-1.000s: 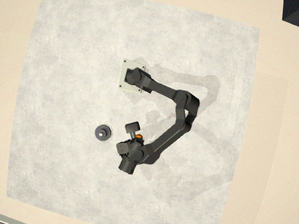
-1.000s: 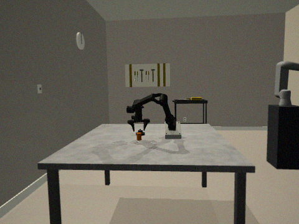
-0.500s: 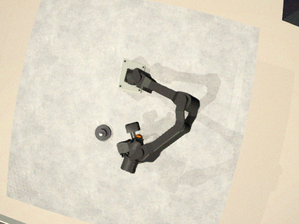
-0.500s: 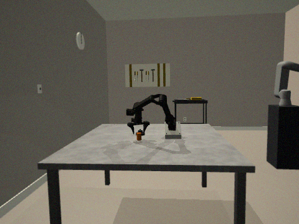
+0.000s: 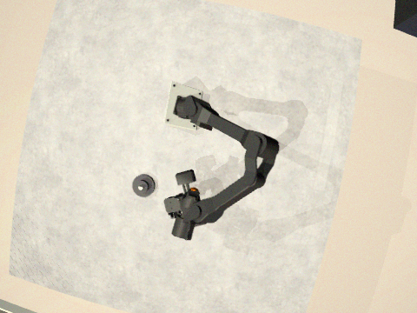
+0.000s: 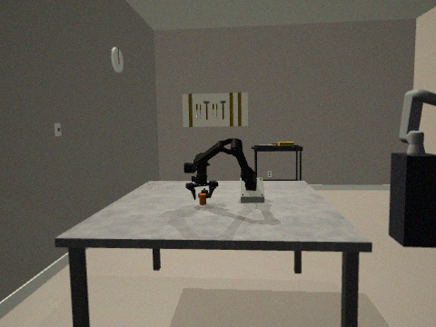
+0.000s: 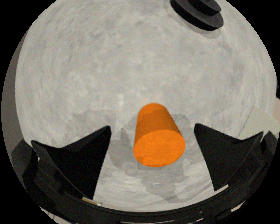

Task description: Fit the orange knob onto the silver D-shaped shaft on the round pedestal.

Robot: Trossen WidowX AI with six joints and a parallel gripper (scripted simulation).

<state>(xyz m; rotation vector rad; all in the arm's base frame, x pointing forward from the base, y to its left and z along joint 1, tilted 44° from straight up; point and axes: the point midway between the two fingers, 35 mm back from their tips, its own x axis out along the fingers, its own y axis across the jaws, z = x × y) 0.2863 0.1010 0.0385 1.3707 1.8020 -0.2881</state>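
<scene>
My gripper tip is 1 cm below the orange knob. Also, from my gripper tip: round dark pedestal 2 cm ahead, 18 cm to the right.
</scene>
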